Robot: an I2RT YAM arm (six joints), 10 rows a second.
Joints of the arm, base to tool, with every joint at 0 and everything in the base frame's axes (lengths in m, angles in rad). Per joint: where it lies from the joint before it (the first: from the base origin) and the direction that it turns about. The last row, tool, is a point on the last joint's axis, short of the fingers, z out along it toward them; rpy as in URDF.
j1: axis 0 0 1 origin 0.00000 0.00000 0.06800
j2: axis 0 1 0 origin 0.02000 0.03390 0.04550
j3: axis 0 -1 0 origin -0.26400 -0.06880 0.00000
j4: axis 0 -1 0 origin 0.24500 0.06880 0.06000
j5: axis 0 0 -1 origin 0.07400 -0.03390 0.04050
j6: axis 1 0 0 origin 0.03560 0.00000 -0.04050
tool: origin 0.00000 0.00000 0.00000 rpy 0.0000 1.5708 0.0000
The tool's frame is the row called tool.
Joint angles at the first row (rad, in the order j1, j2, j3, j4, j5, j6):
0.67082, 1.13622, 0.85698, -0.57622, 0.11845, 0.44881
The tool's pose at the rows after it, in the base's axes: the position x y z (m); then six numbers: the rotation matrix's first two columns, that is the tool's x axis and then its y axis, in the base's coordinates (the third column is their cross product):
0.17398, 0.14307, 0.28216, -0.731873, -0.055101, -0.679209, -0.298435, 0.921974, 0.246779
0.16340, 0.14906, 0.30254, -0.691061, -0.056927, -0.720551, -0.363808, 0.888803, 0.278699
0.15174, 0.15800, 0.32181, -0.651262, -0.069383, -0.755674, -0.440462, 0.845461, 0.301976
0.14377, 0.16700, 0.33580, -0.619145, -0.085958, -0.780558, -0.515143, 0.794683, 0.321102
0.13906, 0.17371, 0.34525, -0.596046, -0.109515, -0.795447, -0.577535, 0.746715, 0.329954
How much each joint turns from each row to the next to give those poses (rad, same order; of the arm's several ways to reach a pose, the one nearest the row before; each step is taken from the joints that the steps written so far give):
0.03398, -0.06027, 0.02785, -0.00115, -0.01334, 0.00077
0.05034, -0.03509, 0.03931, 0.00228, -0.00802, -0.00039
0.06523, -0.01868, 0.04501, 0.00499, -0.00610, -0.00381
0.05032, -0.00116, 0.03585, 0.01867, -0.02483, -0.01299
0.02977, 0.00650, 0.02860, 0.01185, -0.03661, -0.02174

